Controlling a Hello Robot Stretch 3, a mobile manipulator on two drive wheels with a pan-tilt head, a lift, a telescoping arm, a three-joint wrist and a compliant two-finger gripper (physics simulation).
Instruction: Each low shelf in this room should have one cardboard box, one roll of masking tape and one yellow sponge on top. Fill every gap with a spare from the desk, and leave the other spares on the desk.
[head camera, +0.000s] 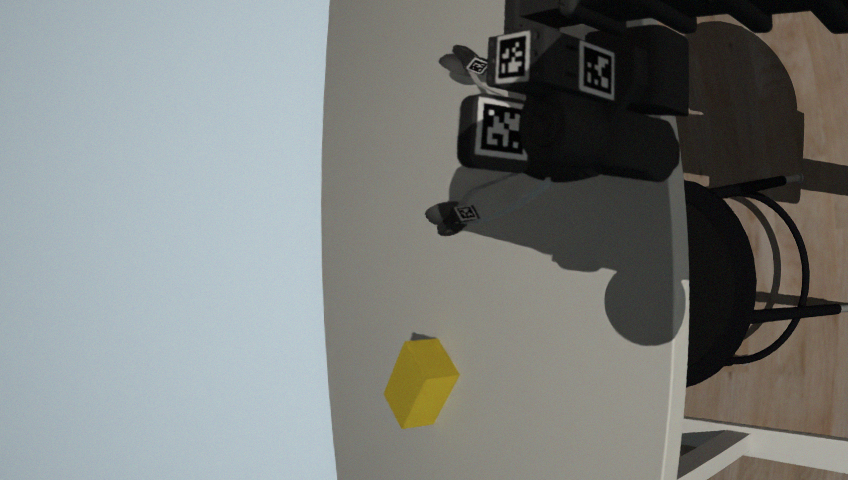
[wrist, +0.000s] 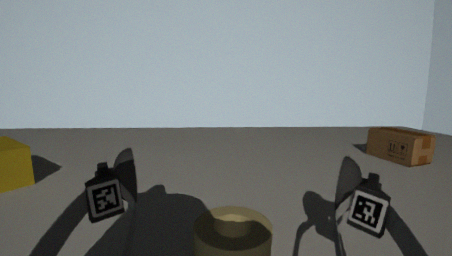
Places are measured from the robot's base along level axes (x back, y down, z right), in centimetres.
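Pixels of known places: gripper, fingertip midpoint: (head camera: 442, 136).
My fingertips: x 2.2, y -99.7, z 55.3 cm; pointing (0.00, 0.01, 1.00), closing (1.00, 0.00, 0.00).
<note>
For each thing: its top centre in the pictures, then the offset to it from my fingertips. Level surfaces: height alone.
- desk, its level: dy +4.6 cm
- yellow sponge, middle of its top: (head camera: 402, 387) dx -29.2, dy +0.2, dz +4.5 cm
- black round-seated chair, middle of its top: (head camera: 660, 286) dx -18.1, dy +43.8, dz +0.6 cm
My gripper (head camera: 452, 140) (wrist: 235, 172) is open over the desk (head camera: 535, 368) (wrist: 260, 160), its two fingers wide apart. A roll of masking tape (wrist: 232, 237) stands upright at the bottom centre of the wrist view, between the finger arms with space on both sides, partly in shadow and cut off by the frame; it is hidden in the head view. A yellow sponge (head camera: 421, 383) (wrist: 15, 164) lies on the desk, left of the gripper in the wrist view. A cardboard box (wrist: 398, 146) lies farther off at the right of the wrist view. No low shelf shows.
A pale wall (head camera: 160, 237) (wrist: 225, 65) rises behind the desk's far edge. A black round-seated chair (head camera: 717, 285) stands at the near edge, over the wooden floor. A white desk leg frame (head camera: 791, 446) shows at the lower right of the head view.
</note>
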